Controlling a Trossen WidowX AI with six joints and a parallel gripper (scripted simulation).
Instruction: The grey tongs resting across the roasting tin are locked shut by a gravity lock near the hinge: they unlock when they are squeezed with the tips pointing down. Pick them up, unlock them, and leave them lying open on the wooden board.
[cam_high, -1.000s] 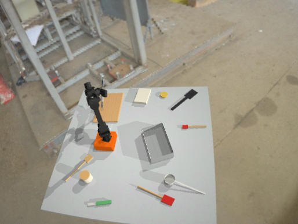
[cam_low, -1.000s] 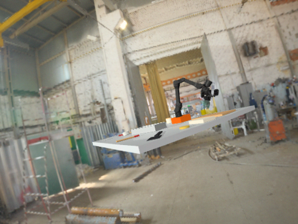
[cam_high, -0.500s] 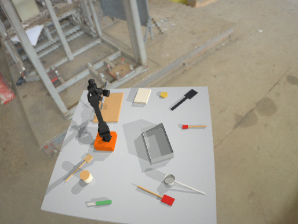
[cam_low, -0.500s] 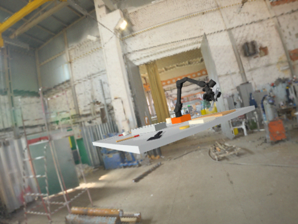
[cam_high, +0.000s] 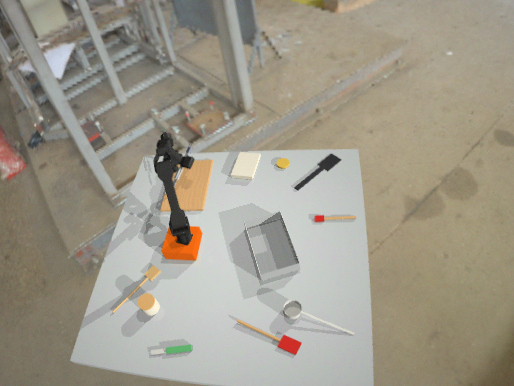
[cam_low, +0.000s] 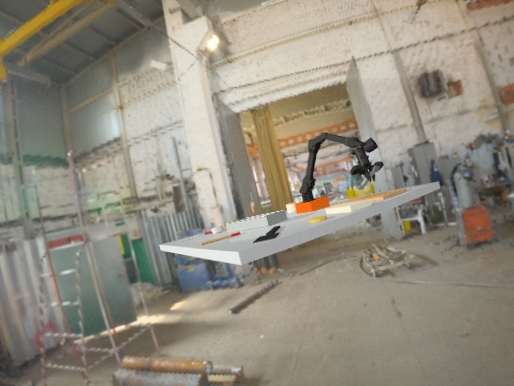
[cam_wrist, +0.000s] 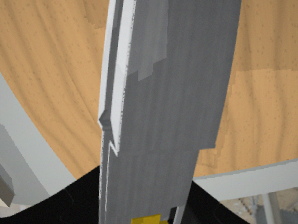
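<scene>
The yellow lock piece lies 3 cm above my gripper tip and 1 cm to the right of it. Also, from my gripper tip: wooden board: 9 cm below, 6 cm to the right, 1 cm ahead; cream block: 29 cm ahead, 13 cm to the left, 8 cm below; grey roasting tin: 58 cm ahead, 35 cm to the right, 7 cm below.
</scene>
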